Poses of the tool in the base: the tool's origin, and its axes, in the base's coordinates. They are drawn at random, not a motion.
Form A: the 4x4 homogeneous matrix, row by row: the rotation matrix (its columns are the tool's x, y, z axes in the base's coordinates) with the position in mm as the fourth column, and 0 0 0 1 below. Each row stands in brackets.
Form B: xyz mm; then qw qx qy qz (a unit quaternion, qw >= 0). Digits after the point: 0 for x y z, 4 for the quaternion. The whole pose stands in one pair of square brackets.
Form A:
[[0.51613 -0.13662 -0.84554 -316], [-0.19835 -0.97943 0.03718 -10], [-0.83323 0.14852 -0.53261 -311], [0 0 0 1]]
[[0.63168 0.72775 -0.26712 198], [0.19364 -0.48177 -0.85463 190], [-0.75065 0.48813 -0.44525 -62], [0 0 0 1]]
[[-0.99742 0.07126 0.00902 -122], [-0.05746 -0.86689 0.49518 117], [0.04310 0.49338 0.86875 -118], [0 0 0 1]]
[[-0.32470 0.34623 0.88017 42], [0.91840 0.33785 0.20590 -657], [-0.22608 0.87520 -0.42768 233], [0 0 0 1]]
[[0.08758 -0.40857 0.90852 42], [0.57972 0.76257 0.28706 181], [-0.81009 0.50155 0.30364 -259], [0 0 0 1]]
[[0.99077 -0.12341 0.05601 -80], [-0.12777 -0.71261 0.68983 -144], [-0.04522 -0.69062 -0.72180 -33], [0 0 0 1]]
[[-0.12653 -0.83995 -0.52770 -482], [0.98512 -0.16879 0.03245 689], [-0.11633 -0.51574 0.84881 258], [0 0 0 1]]
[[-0.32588 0.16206 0.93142 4], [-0.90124 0.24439 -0.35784 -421], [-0.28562 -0.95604 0.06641 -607], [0 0 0 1]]
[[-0.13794 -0.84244 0.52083 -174], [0.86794 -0.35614 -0.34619 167], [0.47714 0.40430 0.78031 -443], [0 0 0 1]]
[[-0.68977 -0.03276 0.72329 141], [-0.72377 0.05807 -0.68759 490], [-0.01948 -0.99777 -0.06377 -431], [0 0 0 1]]
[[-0.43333 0.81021 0.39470 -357], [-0.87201 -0.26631 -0.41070 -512], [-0.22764 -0.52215 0.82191 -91], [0 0 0 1]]
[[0.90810 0.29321 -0.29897 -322], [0.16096 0.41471 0.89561 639], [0.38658 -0.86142 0.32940 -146], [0 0 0 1]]
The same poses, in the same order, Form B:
[-316 -10 -311 0.0320 0.8701 -0.0962 -0.4824]
[198 190 -62 0.4197 0.7998 0.2880 -0.3181]
[-122 117 -118 0.0333 -0.0135 -0.2558 -0.9661]
[42 -657 233 0.3826 0.4374 0.7229 0.3739]
[42 181 -259 0.7338 0.0731 0.5855 0.3367]
[-80 -144 -33 0.3729 -0.9254 0.0679 -0.0029]
[-482 689 258 0.6232 -0.2199 -0.1650 0.7321]
[4 -421 -607 0.4962 -0.3014 0.6132 -0.5357]
[-174 167 -443 0.5671 0.3309 0.0193 0.7541]
[141 490 -431 0.2759 -0.2810 0.6730 -0.6261]
[-357 -512 -91 0.5297 -0.0526 0.2937 -0.7940]
[-322 639 -146 0.8143 -0.5394 -0.2105 -0.0406]

